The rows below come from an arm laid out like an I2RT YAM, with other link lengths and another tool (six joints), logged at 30 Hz.
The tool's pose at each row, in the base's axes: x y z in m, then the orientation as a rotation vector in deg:
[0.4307, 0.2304, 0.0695, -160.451, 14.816, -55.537]
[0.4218, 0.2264, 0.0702, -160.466, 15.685, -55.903]
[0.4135, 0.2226, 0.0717, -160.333, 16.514, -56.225]
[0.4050, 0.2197, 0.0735, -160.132, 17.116, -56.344]
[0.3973, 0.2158, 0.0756, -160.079, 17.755, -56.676]
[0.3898, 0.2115, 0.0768, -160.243, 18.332, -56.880]
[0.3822, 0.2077, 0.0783, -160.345, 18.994, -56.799]
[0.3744, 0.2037, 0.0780, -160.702, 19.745, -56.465]
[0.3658, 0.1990, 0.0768, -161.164, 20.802, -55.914]
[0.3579, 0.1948, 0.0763, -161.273, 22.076, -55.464]
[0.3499, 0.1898, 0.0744, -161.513, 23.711, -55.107]
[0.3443, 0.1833, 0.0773, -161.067, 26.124, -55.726]
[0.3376, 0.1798, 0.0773, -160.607, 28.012, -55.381]
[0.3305, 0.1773, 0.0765, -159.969, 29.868, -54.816]
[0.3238, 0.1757, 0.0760, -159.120, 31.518, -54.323]
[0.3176, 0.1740, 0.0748, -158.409, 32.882, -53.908]
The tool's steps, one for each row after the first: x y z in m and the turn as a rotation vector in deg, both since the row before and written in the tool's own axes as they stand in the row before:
[-0.0056, 0.0047, -0.0065, -0.356, 0.292, 0.459]
[-0.0046, 0.0044, -0.0067, -0.207, 0.281, 0.492]
[-0.0048, 0.0035, -0.0070, -0.034, 0.143, 0.412]
[-0.0037, 0.0043, -0.0068, -0.227, 0.266, 0.346]
[-0.0039, 0.0049, -0.0060, -0.373, 0.150, 0.249]
[-0.0039, 0.0045, -0.0063, -0.283, -0.024, 0.365]
[-0.0051, 0.0051, -0.0050, -0.483, -0.216, 0.361]
[-0.0060, 0.0062, -0.0048, -0.632, -0.350, 0.531]
[-0.0052, 0.0056, -0.0048, -0.419, -0.230, 0.769]
[-0.0058, 0.0067, -0.0037, -0.684, -0.157, 0.910]
[-0.0006, 0.0068, -0.0060, -0.551, 0.603, 1.470]
[-0.0039, 0.0049, -0.0043, -0.201, -0.068, 1.305]
[-0.0049, 0.0044, -0.0038, -0.016, -0.201, 1.386]
[-0.0046, 0.0035, -0.0038, 0.211, -0.154, 1.344]
[-0.0045, 0.0037, -0.0029, 0.169, -0.129, 1.117]

